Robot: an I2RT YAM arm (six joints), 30 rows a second.
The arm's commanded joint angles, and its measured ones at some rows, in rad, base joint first. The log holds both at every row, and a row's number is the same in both.
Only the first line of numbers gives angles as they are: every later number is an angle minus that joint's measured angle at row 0.
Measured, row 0: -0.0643 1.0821 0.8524 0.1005 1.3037 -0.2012
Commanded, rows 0 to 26: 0.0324 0.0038 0.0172 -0.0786 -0.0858 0.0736; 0.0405 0.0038 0.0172 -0.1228 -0.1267 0.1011; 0.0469 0.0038 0.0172 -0.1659 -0.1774 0.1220; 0.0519 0.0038 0.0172 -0.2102 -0.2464 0.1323; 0.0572 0.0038 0.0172 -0.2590 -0.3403 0.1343; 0.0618 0.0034 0.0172 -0.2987 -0.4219 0.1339; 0.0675 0.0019 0.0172 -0.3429 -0.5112 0.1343; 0.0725 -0.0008 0.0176 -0.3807 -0.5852 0.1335; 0.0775 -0.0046 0.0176 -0.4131 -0.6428 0.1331; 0.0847 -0.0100 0.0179 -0.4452 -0.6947 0.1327; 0.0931 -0.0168 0.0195 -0.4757 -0.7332 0.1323; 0.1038 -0.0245 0.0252 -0.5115 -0.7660 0.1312; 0.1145 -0.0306 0.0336 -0.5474 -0.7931 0.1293; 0.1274 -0.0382 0.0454 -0.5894 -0.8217 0.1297; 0.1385 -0.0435 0.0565 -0.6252 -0.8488 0.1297; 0.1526 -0.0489 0.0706 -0.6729 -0.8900 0.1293; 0.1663 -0.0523 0.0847 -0.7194 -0.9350 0.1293; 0.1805 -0.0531 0.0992 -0.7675 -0.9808 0.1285; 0.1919 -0.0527 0.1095 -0.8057 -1.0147 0.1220; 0.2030 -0.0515 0.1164 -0.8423 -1.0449 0.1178; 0.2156 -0.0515 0.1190 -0.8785 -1.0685 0.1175; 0.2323 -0.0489 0.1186 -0.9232 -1.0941 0.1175; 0.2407 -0.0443 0.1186 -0.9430 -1.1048 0.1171; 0.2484 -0.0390 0.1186 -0.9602 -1.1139 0.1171; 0.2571 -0.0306 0.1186 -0.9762 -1.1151 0.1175; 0.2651 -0.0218 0.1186 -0.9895 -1.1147 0.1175; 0.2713 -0.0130 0.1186 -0.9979 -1.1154 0.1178
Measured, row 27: 0.2472 -0.0370 0.0973 -0.9735 -1.0487 0.1171
